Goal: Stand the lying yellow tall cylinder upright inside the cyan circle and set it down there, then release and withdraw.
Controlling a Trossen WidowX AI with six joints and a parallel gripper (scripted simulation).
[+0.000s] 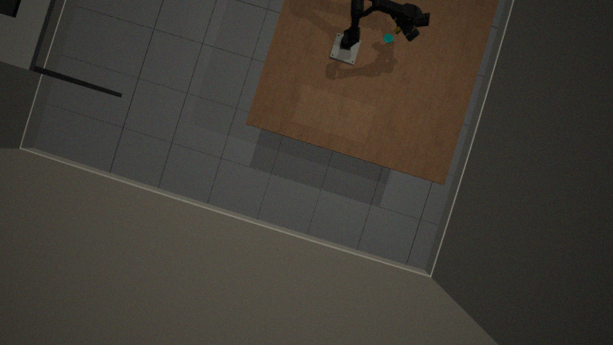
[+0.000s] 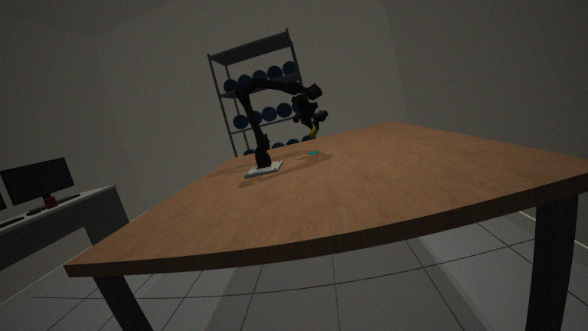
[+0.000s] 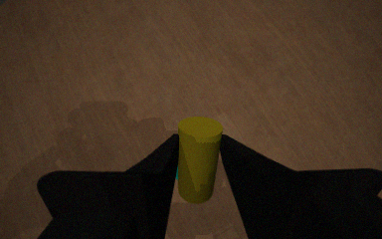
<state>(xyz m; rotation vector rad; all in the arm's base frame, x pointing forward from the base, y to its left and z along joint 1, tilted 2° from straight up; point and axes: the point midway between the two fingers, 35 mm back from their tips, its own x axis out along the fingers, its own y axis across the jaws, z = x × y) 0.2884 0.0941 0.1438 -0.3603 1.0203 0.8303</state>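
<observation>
Right now the cyan circle is 40 mm behind my gripper tip, 20 mm to the right of it and 120 mm below it. From my gripper tip the other things lie so: yellow tall cylinder (10 mm behind, 10 mm to the right, 10 mm below).
</observation>
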